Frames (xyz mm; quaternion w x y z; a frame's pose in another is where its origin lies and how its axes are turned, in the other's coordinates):
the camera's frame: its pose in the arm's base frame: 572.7 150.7 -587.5 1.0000 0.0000 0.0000 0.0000
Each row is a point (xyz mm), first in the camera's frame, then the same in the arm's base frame.
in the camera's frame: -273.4 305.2 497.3
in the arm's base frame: 299.3 455.9 -90.2
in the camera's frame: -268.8 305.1 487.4
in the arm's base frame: 303.9 455.8 -100.1
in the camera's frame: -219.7 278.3 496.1
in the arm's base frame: 353.0 429.0 -91.4
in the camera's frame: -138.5 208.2 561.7
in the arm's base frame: 434.2 358.9 -25.8
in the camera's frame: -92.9 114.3 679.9
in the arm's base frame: 479.8 265.0 92.4
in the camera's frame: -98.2 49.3 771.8
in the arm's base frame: 474.5 200.0 184.3
